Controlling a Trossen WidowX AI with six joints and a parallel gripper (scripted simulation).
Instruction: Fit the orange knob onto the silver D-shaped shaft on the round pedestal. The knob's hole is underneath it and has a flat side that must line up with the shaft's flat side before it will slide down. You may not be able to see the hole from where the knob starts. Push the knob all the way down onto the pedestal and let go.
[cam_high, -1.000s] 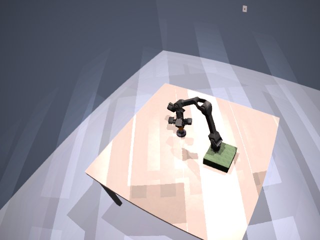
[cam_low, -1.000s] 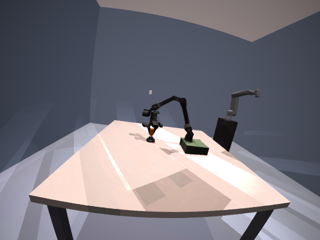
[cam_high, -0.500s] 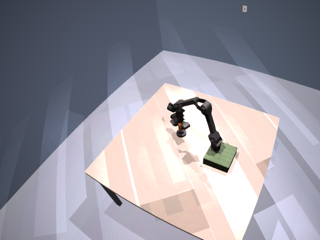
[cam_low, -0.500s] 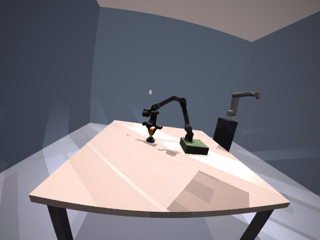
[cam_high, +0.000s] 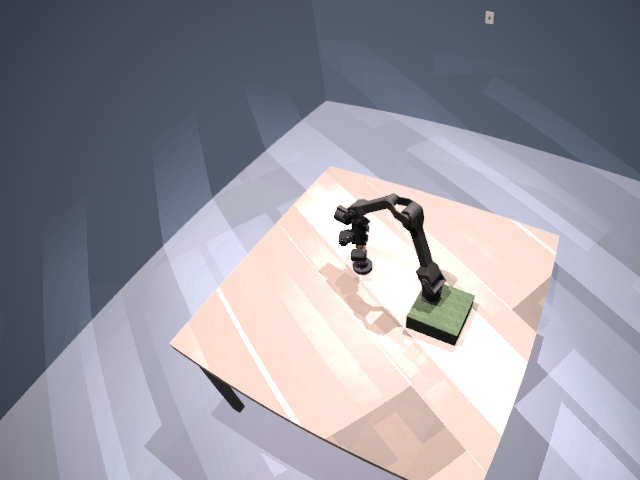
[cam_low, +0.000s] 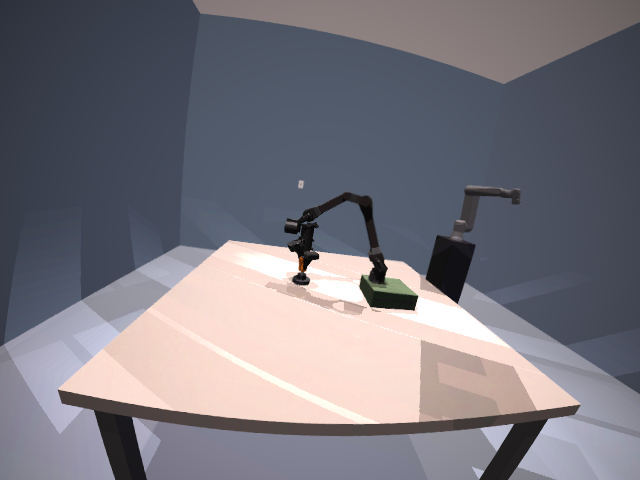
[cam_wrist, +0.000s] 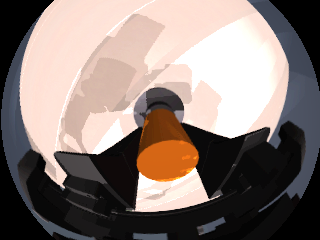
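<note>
Now: gripper tip 30 mm below the orange knob. The rest, counted from my gripper tip: round pedestal 40 mm below.
</note>
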